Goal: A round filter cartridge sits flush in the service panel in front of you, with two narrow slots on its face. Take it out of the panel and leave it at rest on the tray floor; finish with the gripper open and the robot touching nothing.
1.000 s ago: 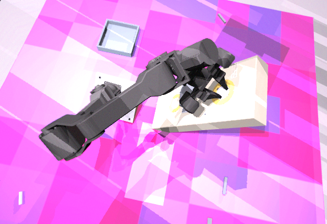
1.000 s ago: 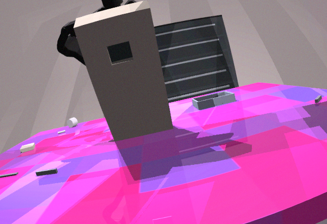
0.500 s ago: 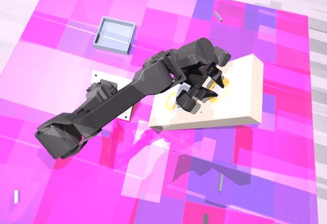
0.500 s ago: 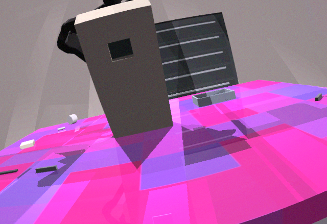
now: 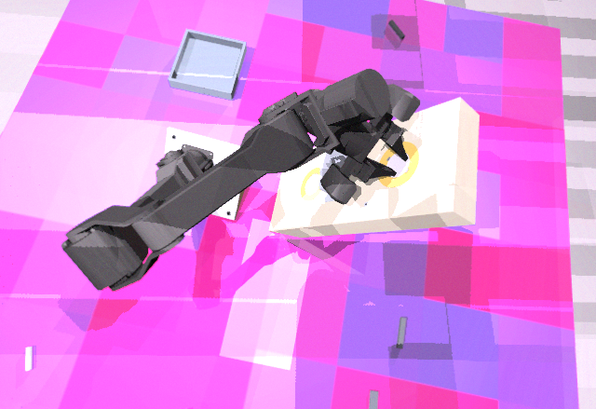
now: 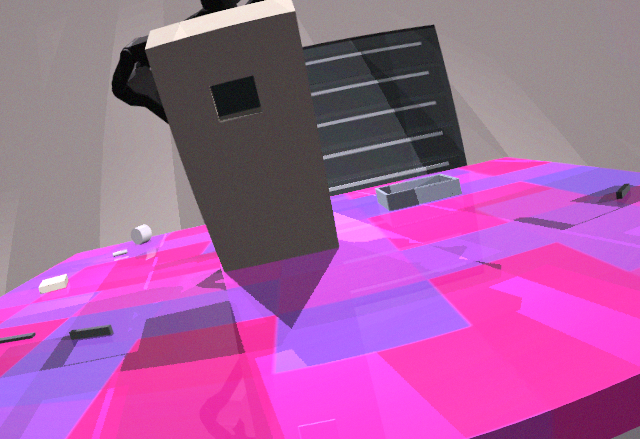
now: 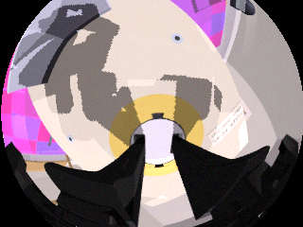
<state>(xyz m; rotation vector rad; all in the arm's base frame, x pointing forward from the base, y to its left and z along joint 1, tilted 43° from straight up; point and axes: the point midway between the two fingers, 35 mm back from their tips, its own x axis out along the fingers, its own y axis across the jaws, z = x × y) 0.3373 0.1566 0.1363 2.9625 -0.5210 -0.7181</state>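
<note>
Right now the round filter cartridge is 10 mm below my gripper tip and 10 mm ahead of it. From my gripper tip the other things lie so: service panel: 80 mm below, 40 mm behind; tray: 450 mm behind, 260 mm below, 250 mm to the left.
</note>
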